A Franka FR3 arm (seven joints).
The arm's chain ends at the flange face. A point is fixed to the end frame.
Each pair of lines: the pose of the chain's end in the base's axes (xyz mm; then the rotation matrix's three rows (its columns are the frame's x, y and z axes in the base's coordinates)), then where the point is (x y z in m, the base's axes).
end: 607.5, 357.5, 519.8; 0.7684, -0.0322, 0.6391; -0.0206, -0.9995, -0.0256; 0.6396, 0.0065, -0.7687
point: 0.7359 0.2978 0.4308
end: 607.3, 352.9, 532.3; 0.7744, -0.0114, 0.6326; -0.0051, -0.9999, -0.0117; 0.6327, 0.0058, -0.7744
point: 0.7361 0.2959 0.4421
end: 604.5, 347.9, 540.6; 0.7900, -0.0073, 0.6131; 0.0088, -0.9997, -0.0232; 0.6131, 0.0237, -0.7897
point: 0.7313 0.2898 0.4482
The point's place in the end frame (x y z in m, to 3 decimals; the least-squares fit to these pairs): 0.043 0.055 0.152
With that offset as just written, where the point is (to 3 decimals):
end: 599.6, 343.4, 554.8; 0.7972, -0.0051, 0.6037; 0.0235, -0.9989, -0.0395; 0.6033, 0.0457, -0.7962
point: 0.725 0.283 0.462
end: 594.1, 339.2, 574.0; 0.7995, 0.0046, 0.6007; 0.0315, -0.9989, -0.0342; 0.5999, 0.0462, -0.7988
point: 0.720 0.280 0.481
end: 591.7, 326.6, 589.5; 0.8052, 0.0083, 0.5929; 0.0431, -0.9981, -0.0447; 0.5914, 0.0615, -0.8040
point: 0.717 0.267 0.496
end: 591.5, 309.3, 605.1; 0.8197, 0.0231, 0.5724; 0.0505, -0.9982, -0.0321; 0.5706, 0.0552, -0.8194
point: 0.715 0.252 0.508
